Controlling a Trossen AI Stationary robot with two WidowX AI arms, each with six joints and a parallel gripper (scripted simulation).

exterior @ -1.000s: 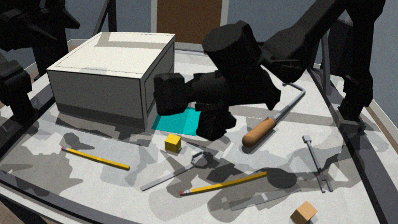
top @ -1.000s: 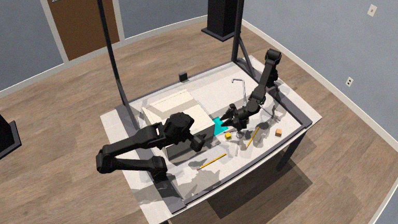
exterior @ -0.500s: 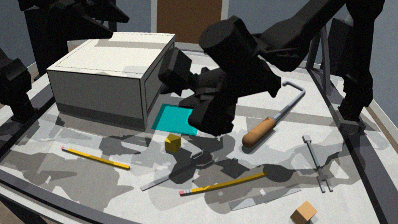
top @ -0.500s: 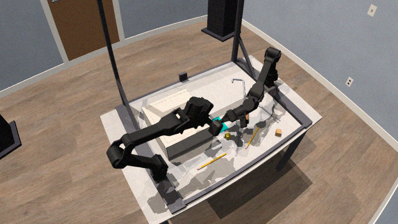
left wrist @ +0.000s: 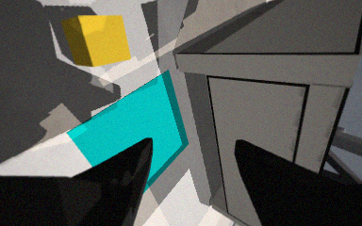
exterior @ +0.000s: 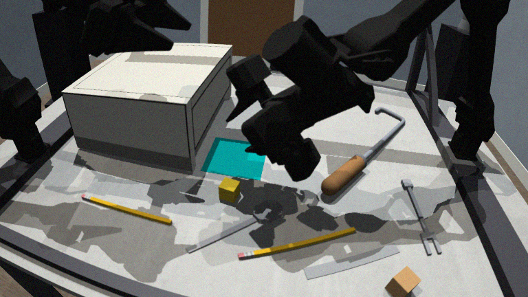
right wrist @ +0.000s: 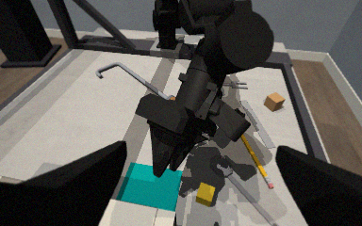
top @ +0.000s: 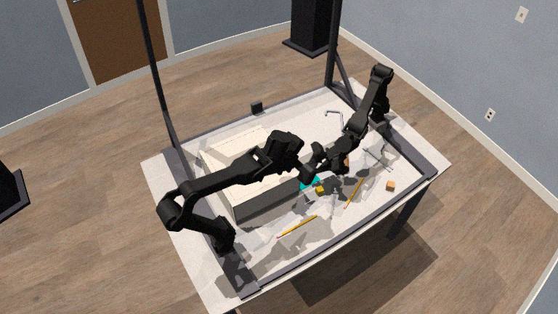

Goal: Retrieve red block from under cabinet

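Now: the yellow cube 5 cm ahead of my left hand, 3 cm to the right of it and 8 cm below it. Round my left hand: teal square (5 cm behind, 2 cm to the right, 9 cm below); then red block (14 cm behind, 19 cm to the right, 8 cm below); then grey paddle tool (10 cm ahead, 9 cm below).
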